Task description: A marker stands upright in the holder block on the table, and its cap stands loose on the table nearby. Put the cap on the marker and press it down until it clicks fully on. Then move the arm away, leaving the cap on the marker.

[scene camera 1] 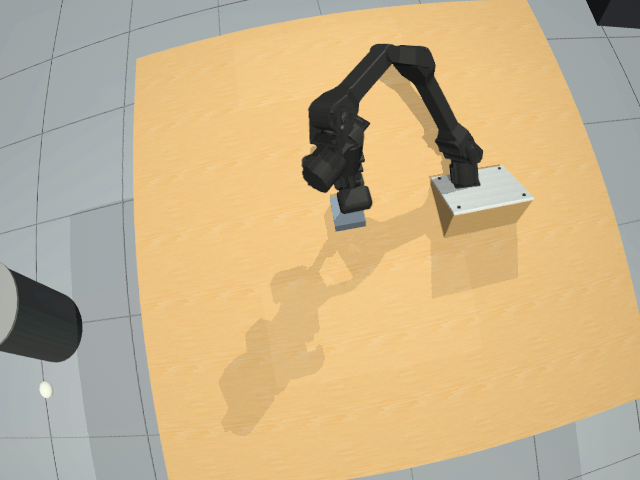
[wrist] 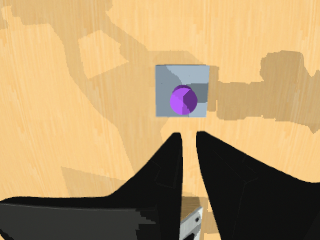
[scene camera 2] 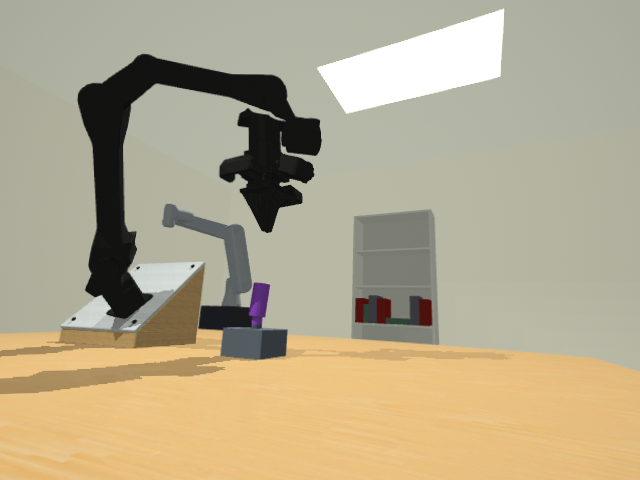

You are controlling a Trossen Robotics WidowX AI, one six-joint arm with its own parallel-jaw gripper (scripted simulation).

my gripper: scene camera 1 344,184; wrist; scene camera 2
same spot on my gripper: [wrist: 152,196] = [scene camera 2: 280,199]
